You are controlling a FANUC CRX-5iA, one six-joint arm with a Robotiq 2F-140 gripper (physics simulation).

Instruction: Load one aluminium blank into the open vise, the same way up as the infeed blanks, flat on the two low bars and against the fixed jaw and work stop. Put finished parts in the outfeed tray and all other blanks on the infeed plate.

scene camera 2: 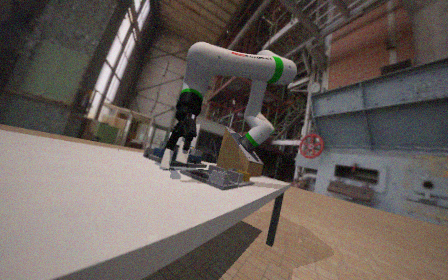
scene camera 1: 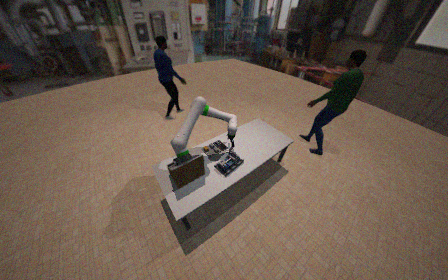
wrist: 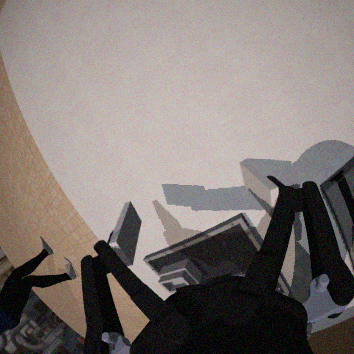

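Pixels of known places: gripper, fingertip midpoint: [scene camera 2: 171,165] [scene camera 1: 230,143] [wrist: 187,193]; arm's base, link origin: [scene camera 2: 244,145] [scene camera 1: 185,160].
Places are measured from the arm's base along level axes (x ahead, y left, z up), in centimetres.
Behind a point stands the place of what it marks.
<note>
My gripper [scene camera 1: 231,148] @(z -18.0, x 66.3, y 0.0 cm) [scene camera 2: 175,159] @(z -18.0, x 66.3, y 0.0 cm) [wrist: 187,193] @(z -18.0, x 66.3, y 0.0 cm) is wide open and empty, low above the table beside the dark-floored tray [wrist: 195,239] @(z -19.7, x 60.2, y 5.0 cm). Grey blocks [scene camera 2: 225,176] @(z -17.6, x 56.9, y 14.6 cm) [wrist: 179,274] @(z -17.3, x 57.3, y 10.0 cm) stand at the tray area; the gripper body hides part of them in the wrist view. I cannot tell finished parts from blanks among them. A yellow block [scene camera 1: 206,149] @(z -17.4, x 35.2, y 11.9 cm) [scene camera 2: 245,176] @(z -17.9, x 38.5, y 16.0 cm) sits at their far end. The dark vise assembly [scene camera 1: 229,164] @(z -15.2, x 37.8, y -25.4 cm) stands beside the tray area. It is partly hidden behind the fingers in scene camera 2, and its edge shows at the right of the wrist view. Its jaws are too small to judge.
A brown box-like pedestal [scene camera 1: 187,171] @(z -1.5, x -6.0, y -11.5 cm) [scene camera 2: 232,152] @(z -7.6, x 13.4, y -3.1 cm) stands by the arm's base on the white table [scene camera 1: 260,135] @(z -20.9, x 114.4, y -16.6 cm) [scene camera 2: 75,200] @(z -20.9, x 90.4, y 10.5 cm). One person [scene camera 1: 167,72] walks behind the table, and another [scene camera 1: 340,95] is off its right end. The table edge curves along the left of the wrist view.
</note>
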